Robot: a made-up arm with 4 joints. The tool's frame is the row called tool.
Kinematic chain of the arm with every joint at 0, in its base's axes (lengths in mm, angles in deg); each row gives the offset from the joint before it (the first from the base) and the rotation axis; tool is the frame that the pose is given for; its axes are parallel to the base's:
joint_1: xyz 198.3 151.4 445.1 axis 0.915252 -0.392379 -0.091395
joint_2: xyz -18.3 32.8 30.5 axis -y
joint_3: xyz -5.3 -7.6 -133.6 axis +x
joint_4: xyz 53.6 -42.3 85 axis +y
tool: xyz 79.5 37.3 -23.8
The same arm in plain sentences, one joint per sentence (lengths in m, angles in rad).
The arm has four revolute joints in a row. What follows holds with every joint at zero, and every direction is one of the base frame's.
The first joint sits 0.1983 m along +x and 0.1514 m along +y and 0.4451 m along +z from the base frame's origin and turns about the direction (0.915252, -0.392379, -0.091395).
The second joint sits 0.0183 m along -x and 0.0328 m along +y and 0.0305 m along +z from the first joint and turns about -y.
The third joint sits 0.0053 m along -x and 0.0076 m along -y and 0.1336 m along -z from the second joint and turns about +x.
The fourth joint sits 0.0536 m along +x and 0.0423 m along -y and 0.085 m along +z from the third joint and turns about +y.
The tool frame, which is the frame that the pose is given for, sits 0.0795 m along +x and 0.0373 m along +y and 0.0238 m along -z from the fourth joint; its axes are parallel to the base frame's.

